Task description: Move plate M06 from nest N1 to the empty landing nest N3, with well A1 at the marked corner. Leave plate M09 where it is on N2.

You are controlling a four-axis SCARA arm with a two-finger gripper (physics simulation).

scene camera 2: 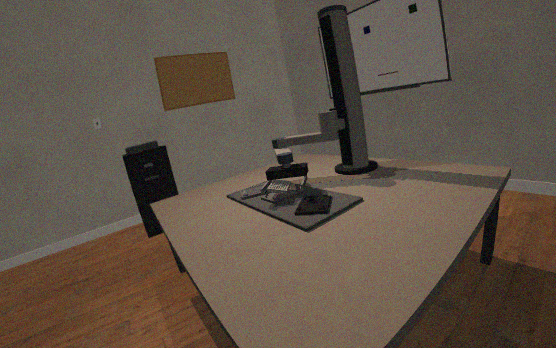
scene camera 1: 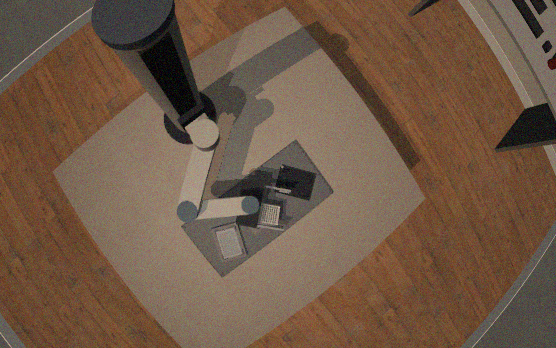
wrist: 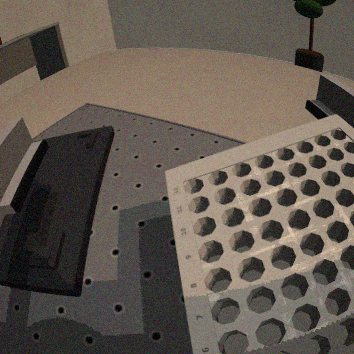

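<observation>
Plate M06, pale with round wells [scene camera 1: 270, 214] [scene camera 2: 278, 186] [wrist: 286, 197], is raised off nest N1 beneath the gripper [scene camera 1: 274, 209] [scene camera 2: 283, 185] [wrist: 175, 141]. It lies close beside one finger, with a wide gap to the other. The fingers stand wide open. Column numbers show along its edge in the wrist view; A1 does not show. Its contact with the finger is hidden. The black nest N3 [scene camera 1: 299, 183] [scene camera 2: 314, 204] [wrist: 52, 215] is empty. Plate M09 [scene camera 1: 230, 242] sits on nest N2 [scene camera 1: 243, 239], at the other end of the base board.
The grey perforated base board [scene camera 1: 224, 267] [scene camera 2: 345, 206] [wrist: 150, 122] lies on the table [scene camera 1: 350, 240] [scene camera 2: 320, 290]. The arm's column [scene camera 1: 150, 65] [scene camera 2: 347, 90] stands behind it. The forearm [scene camera 1: 225, 208] reaches over the board and shadows part of it.
</observation>
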